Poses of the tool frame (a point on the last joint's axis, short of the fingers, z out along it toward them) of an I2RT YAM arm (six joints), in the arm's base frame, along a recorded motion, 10 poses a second.
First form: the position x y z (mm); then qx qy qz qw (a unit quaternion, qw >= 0).
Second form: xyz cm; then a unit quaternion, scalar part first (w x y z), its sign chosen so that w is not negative. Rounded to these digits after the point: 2 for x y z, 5 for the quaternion.
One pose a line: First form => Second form
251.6, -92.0, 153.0, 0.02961, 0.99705, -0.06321, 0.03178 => 25.16, -9.20, 15.30, 0.03178, 0.02961, 0.99705, -0.06321
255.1, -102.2, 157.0, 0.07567, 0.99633, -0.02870, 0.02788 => 25.51, -10.22, 15.70, 0.02788, 0.07567, 0.99633, -0.02870
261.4, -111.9, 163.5, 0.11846, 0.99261, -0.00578, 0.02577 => 26.14, -11.19, 16.35, 0.02577, 0.11846, 0.99261, -0.00578
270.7, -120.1, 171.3, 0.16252, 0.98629, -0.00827, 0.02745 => 27.07, -12.01, 17.13, 0.02745, 0.16252, 0.98629, -0.00827
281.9, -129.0, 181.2, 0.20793, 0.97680, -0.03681, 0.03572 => 28.19, -12.90, 18.12, 0.03572, 0.20793, 0.97680, -0.03681
